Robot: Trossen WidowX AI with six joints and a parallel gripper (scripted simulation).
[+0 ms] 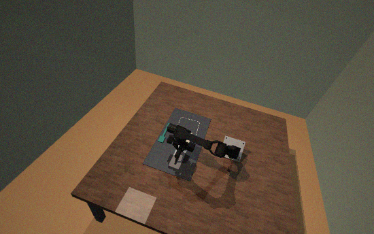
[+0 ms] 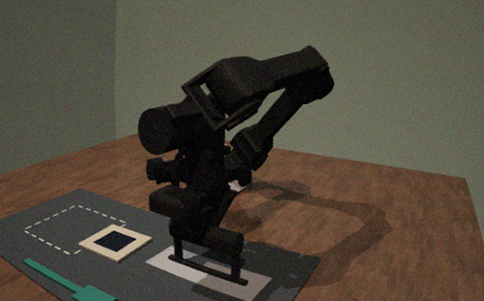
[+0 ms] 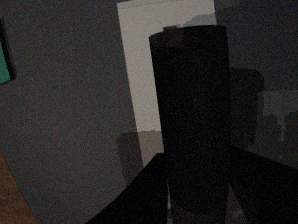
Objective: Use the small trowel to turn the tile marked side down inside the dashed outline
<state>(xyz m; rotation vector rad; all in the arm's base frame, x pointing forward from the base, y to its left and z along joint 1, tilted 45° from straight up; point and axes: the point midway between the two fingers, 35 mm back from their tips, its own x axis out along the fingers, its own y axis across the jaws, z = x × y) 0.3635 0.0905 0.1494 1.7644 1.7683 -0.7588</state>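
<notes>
Right now my gripper tip is 4 cm short of the grey mat, 17 cm to the left of it and 8 cm above it. From my gripper tip the other things lie so: green trowel 18 cm ahead, 14 cm to the right, 6 cm below; then tan tile 2 cm ahead, 19 cm to the right, 6 cm below.
</notes>
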